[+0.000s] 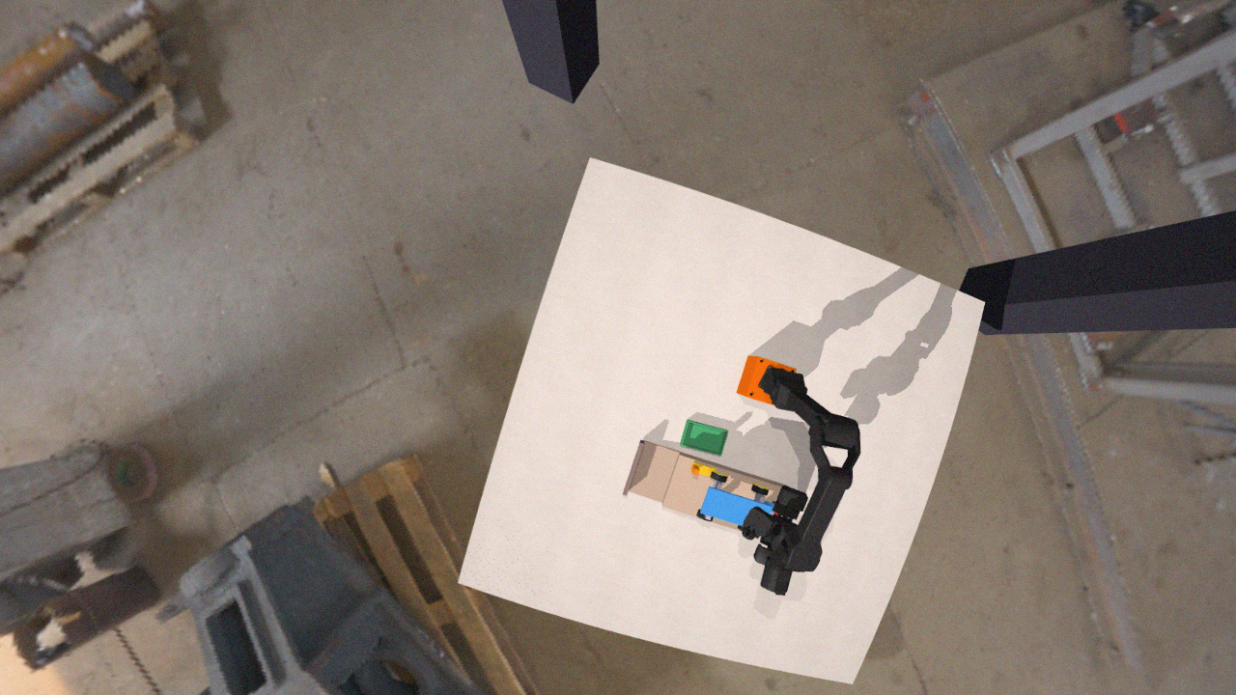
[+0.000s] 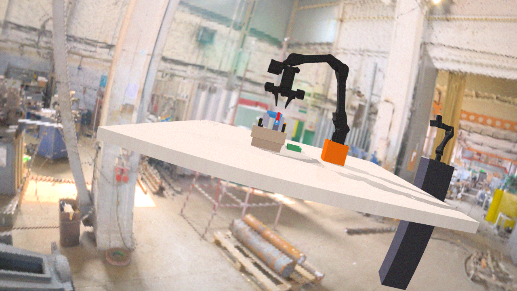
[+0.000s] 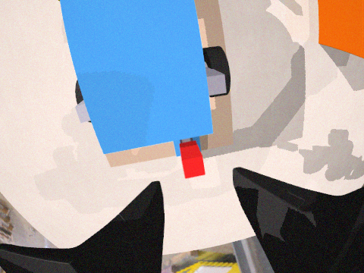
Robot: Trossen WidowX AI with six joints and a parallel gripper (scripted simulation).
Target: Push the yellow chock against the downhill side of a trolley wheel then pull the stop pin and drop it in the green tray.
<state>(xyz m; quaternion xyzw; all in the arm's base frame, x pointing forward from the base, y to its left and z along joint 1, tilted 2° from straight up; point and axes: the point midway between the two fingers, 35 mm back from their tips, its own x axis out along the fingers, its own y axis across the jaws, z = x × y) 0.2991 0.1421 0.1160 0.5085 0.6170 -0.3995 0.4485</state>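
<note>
Now: gripper tip 6 cm above the red-headed stop pin, 2 cm to the right of it and 1 cm past it. From my gripper tip the other things lie so: yellow chock: 19 cm to the right, 11 cm below; ramp block: 15 cm below, 9 cm to the right, 4 cm ahead; blue trolley: 8 cm to the right, 8 cm below, 4 cm ahead.
</note>
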